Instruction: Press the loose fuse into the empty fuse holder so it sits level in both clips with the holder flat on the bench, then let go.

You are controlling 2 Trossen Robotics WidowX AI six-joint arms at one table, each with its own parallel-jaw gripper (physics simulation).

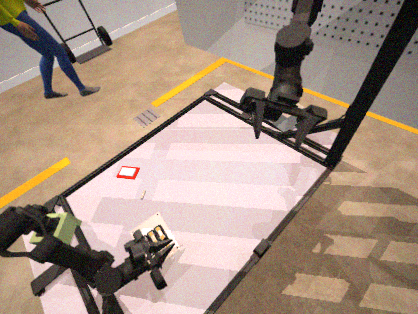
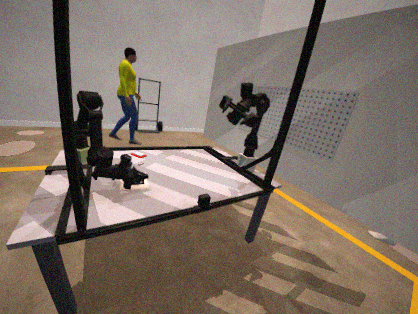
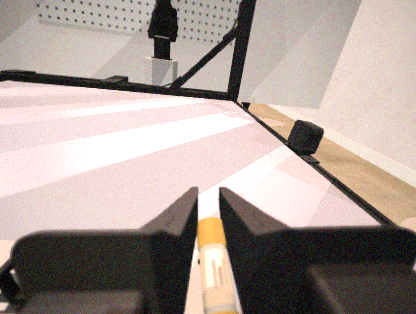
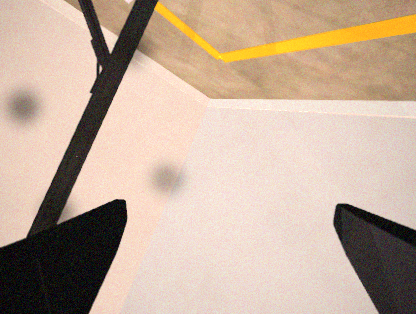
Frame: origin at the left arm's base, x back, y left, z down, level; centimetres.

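Where they show: left gripper, fingertip midpoint: (image 1: pixel 173 241) (image 2: pixel 148 176) (image 3: pixel 208 193); right gripper, fingertip midpoint: (image 1: pixel 277 143) (image 2: pixel 231 117) (image 4: pixel 230 211); left arm's base at its link origin: (image 1: pixel 48 226) (image 2: pixel 80 146); right arm's base at its link origin: (image 2: pixel 248 155) (image 3: pixel 162 59).
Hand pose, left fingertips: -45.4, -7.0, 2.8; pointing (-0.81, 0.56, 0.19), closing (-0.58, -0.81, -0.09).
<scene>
Things, the pixels of their top centre, and the offset from my left fingertips, as dx, dy, dz. "*": a spot on its surface instead.
- fuse at its top centre: (image 3: pixel 220 260) +3.2, -2.7, +0.0
- small pale stick at its top centre: (image 1: pixel 142 194) +16.5, +21.1, +4.9
- red-edged white rectangle at a spot on its surface: (image 1: pixel 120 175) * +29.1, +31.8, +5.3
- black box at a spot on its surface: (image 3: pixel 305 136) (image 1: pixel 254 248) (image 2: pixel 199 198) * -25.5, -3.0, +2.2
The cream fuse holder board (image 1: pixel 153 220) (image 2: pixel 142 185) lies on the bench below my left gripper, with dark clips and orange-capped parts showing; the gripper hides the rest. My left gripper (image 1: pixel 172 244) (image 3: pixel 208 193) is shut on a fuse (image 3: pixel 215 265) with orange end caps and a pale, printed middle, pointing forward between the fingers. The gripper is low over the board's near part; whether the fuse touches the clips is hidden. My right gripper (image 1: pixel 278 141) (image 4: pixel 230 211) is open and empty, raised over the far end of the bench.
A small pale stick (image 1: pixel 143 194) lies behind the board. A red-edged white rectangle (image 1: pixel 120 175) lies farther back. A green block (image 1: pixel 65 227) is by the left arm. Black rails edge the bench, with a black box (image 1: pixel 261 247) (image 2: pixel 204 201) (image 3: pixel 305 136) on one rail.
</scene>
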